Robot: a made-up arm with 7 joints.
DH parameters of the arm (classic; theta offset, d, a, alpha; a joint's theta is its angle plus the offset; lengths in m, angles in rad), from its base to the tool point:
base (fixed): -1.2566 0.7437 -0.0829 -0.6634
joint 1: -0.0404 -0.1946 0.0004 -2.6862
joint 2: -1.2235 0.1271 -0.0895 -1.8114
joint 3: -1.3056 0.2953 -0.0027 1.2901
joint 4: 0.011 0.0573 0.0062 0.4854
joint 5: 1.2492 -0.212 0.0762 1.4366
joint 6: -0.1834 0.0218 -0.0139 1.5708
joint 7: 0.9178 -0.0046 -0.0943 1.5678
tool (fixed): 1.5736 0.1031 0 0
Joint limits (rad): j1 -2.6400..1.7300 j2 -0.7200..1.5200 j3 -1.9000..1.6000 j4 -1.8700..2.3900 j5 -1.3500..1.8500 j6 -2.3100..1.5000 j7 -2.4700..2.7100
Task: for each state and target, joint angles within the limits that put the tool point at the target. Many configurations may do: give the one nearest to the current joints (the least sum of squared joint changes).
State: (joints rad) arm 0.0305 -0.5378 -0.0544 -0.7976 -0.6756 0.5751 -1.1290
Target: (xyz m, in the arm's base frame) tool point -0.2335 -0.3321 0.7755
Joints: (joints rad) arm -0.6925 -0.1750 0.1073 -0.4507 -0.6966 0.6194 -0.7491
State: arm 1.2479 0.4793 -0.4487 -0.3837 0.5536 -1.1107 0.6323
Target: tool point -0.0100 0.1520 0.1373
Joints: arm 1.7300 0.1612 -0.4072 -1.0122 0.3767 -1.4200 1.0045
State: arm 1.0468 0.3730 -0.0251 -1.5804 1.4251 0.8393 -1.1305
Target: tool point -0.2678 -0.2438 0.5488
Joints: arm 0.3676 1.1000 0.0010 -1.4373 1.2423 0.7972 -0.7767
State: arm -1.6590 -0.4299 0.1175 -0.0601 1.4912 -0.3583 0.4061
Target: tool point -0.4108 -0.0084 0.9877
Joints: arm -1.7422 -0.4456 0.0711 -0.3423 1.0066 -0.3174 0.9403
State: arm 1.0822 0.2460 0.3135 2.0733 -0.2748 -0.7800 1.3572
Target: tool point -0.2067 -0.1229 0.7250
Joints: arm 1.0084 0.2638 0.4907 2.3900 -0.0486 -0.7023 1.1450
